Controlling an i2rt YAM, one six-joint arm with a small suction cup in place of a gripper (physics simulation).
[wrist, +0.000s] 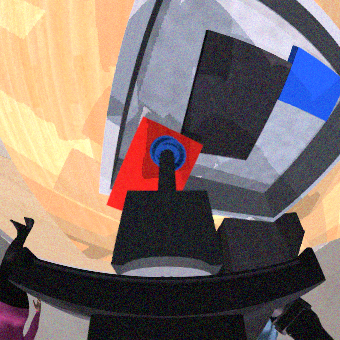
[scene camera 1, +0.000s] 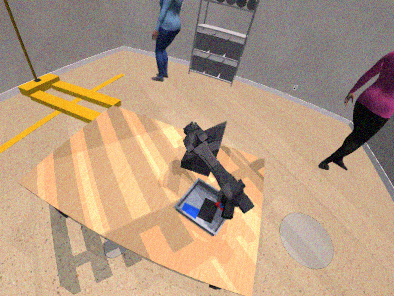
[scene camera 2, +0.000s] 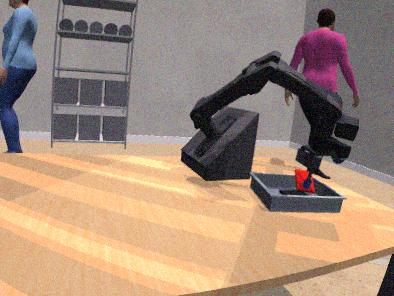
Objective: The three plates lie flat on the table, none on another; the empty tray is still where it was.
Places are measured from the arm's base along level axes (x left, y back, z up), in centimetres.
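Where they show: end effector, tool point: [wrist: 166, 142] [scene camera 1: 221, 206] [scene camera 2: 305, 188]; arm's base, origin of the base link: [scene camera 2: 216, 135].
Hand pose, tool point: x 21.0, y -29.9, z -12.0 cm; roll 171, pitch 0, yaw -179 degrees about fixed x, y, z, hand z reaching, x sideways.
Each offset is from my tool point to the top centre of the thing. Level surfaces: height alone.
A grey tray @(dy -2.9, dx -8.2, dz +3.0 cm) [scene camera 1: 194, 224] [scene camera 2: 307, 204] [wrist: 240, 191] stands on the wooden table. A black plate @(dy -3.8, dx -6.1, dz -0.8 cm) [scene camera 1: 208, 210] [wrist: 235, 95] lies flat inside it. A blue plate @(dy -7.5, dx -15.1, dz -0.8 cm) [scene camera 1: 190, 210] [wrist: 312, 82] lies in the tray close beside the black one; the tray's front wall hides it in the second scene view. My suction cup [scene camera 1: 220, 205] [scene camera 2: 307, 184] [wrist: 168, 151] holds a red plate [scene camera 2: 300, 175] [wrist: 134, 172] at the tray's arm-side corner. The red plate is tilted steeply in the second scene view and overlaps the tray's rim in the wrist view. Whether it touches the tray I cannot tell.
My arm's dark wedge-shaped base [scene camera 2: 232, 150] stands on the wooden table @(dz -2.0 cm) [scene camera 1: 125, 200] [scene camera 2: 150, 240], behind the tray. Beyond the table are a shelf rack [scene camera 2: 95, 36], a person in blue [scene camera 1: 167, 40] [scene camera 2: 15, 75] and a person in pink [scene camera 1: 372, 100] [scene camera 2: 322, 60].
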